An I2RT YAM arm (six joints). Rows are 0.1 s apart.
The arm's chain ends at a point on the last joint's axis. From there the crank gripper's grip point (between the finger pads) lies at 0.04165 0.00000 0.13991 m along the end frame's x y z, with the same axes.
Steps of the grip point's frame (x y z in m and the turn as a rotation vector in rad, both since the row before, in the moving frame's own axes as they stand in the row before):
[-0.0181 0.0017 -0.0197 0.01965 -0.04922 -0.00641]
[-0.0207 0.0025 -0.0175 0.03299 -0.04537 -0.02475]
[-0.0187 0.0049 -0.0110 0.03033 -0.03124 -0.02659]
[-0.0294 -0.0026 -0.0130 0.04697 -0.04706 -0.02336]
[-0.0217 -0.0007 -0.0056 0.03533 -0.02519 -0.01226]
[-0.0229 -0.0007 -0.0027 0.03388 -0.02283 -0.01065]
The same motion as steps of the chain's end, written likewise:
[-0.0112 0.0047 -0.0215 0.01965 -0.04922 -0.00641]
[-0.0142 0.0081 -0.0192 0.03299 -0.04537 -0.02475]
[-0.0142 0.0102 -0.0122 0.03033 -0.03124 -0.02659]
[-0.0227 0.0049 -0.0146 0.04697 -0.04706 -0.02336]
[-0.0181 0.0047 -0.0065 0.03533 -0.02519 -0.01226]
[-0.0197 0.0045 -0.0035 0.03388 -0.02283 -0.01065]

